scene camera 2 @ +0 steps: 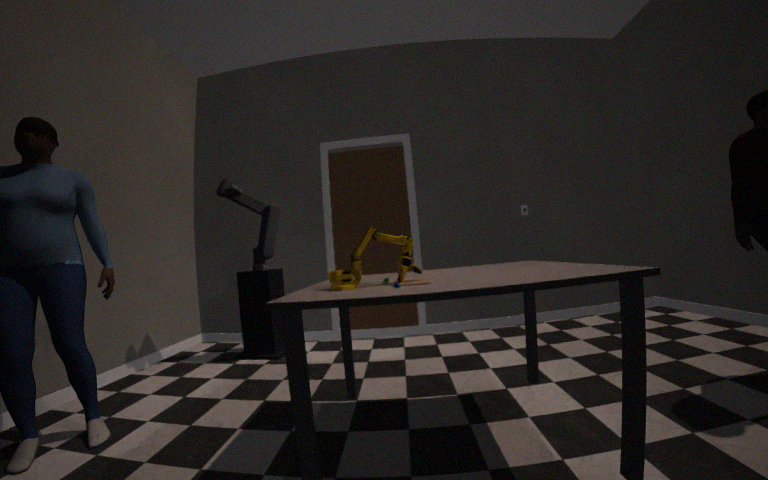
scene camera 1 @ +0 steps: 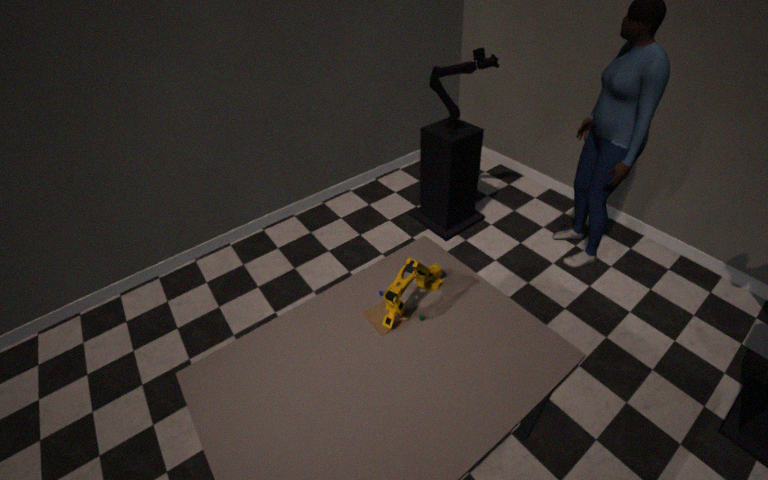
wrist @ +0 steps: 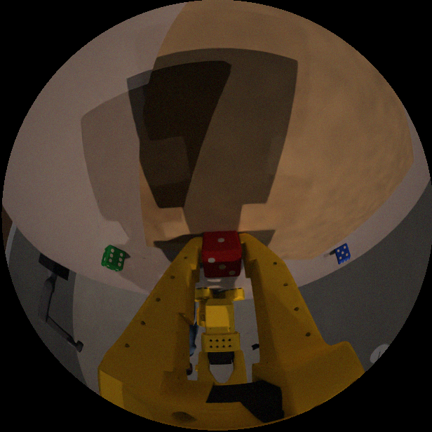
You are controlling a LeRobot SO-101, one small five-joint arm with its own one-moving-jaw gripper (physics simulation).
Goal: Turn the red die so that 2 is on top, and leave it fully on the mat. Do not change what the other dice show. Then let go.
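Seen in the pictures: hand, its tool point: (scene camera 2: 399, 280) (scene camera 1: 401, 315); arm's base, origin of its link: (scene camera 2: 349, 288) (scene camera 1: 425, 284).
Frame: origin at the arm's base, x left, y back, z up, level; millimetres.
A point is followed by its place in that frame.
My gripper (scene camera 1: 402, 317) @(x 68, y -192, z 10 mm) (scene camera 2: 400, 279) (wrist: 221, 245) is shut on the red die (wrist: 221, 254), one jaw on each side. In the wrist view the die's upper visible face has one pip and its lower one three in a diagonal; its other faces are hidden, and I cannot tell which is on top. The jaws point down near the edge of the tan mat (scene camera 1: 373, 318) @(x 7, y -284, z 4 mm) (scene camera 2: 420, 282) @(x -15, y -269, z 4 mm) (wrist: 345, 150) on the arm's side; whether the die touches the mat is not clear. The green die (scene camera 1: 421, 318) @(x 134, y -141, z 14 mm) (scene camera 2: 386, 280) @(x 124, y -136, z 8 mm) (wrist: 113, 258) and the blue die (scene camera 1: 381, 292) @(x -75, y -183, z 16 mm) (scene camera 2: 397, 285) @(x -88, y -184, z 9 mm) (wrist: 342, 253) lie off the mat.
The mat lies on a large table (scene camera 1: 339, 396) @(x 203, y -569, z 0 mm) (scene camera 2: 509, 273) @(x 44, y -631, z 0 mm). The arm's yellow base (scene camera 1: 434, 276) @(x 24, y 27, z 52 mm) (scene camera 2: 342, 280) @(x -13, y 22, z 33 mm) stands near one table corner. The green and blue dice are on opposite sides of the gripper. A dark pedestal (scene camera 1: 451, 175) with another arm stands beyond the table.
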